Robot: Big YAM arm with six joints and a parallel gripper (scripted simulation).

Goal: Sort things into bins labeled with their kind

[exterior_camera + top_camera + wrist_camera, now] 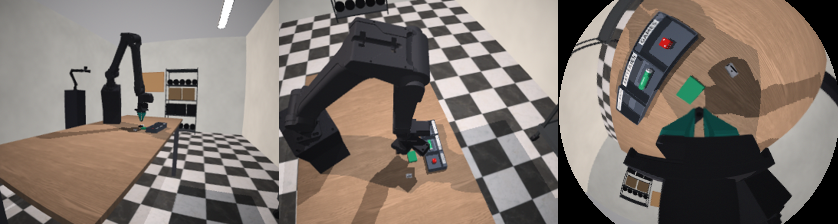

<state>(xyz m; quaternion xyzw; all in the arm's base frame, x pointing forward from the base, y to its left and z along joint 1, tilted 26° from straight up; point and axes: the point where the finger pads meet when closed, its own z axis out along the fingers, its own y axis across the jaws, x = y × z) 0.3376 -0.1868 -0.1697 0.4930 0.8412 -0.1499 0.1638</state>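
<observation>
Now: the flat green square 6 cm below my hand and 2 cm ahead of it. The rest, counted from my hand: black-and-white block: 8 cm to the left, 6 cm below, 1 cm behind; then small white piece: 8 cm to the right, 6 cm below, 2 cm behind; then small black piece: 1 cm below.
</observation>
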